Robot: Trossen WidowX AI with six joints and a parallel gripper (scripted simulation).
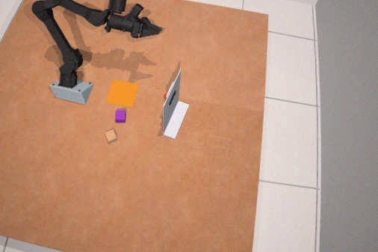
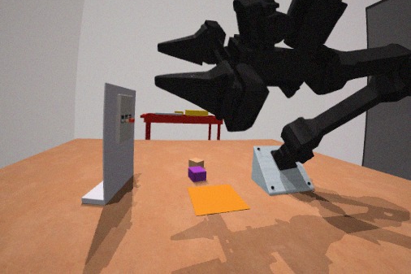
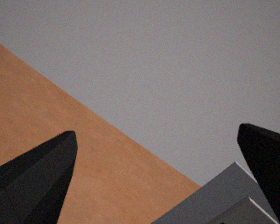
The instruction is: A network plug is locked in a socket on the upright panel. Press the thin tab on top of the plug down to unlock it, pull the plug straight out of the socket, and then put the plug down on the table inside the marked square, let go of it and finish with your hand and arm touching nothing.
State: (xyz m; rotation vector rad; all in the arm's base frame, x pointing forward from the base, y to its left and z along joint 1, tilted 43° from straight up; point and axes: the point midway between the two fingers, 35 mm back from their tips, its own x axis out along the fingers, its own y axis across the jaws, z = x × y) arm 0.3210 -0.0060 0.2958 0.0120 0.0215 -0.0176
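My gripper tip is 23 cm to the left of the network plug, 9 cm above it and 7 cm short of it. Round my gripper tip: upright grey panel 24 cm to the right, 15 cm below, 9 cm ahead; then orange marked square 27 cm below, 15 cm to the right, 14 cm behind.
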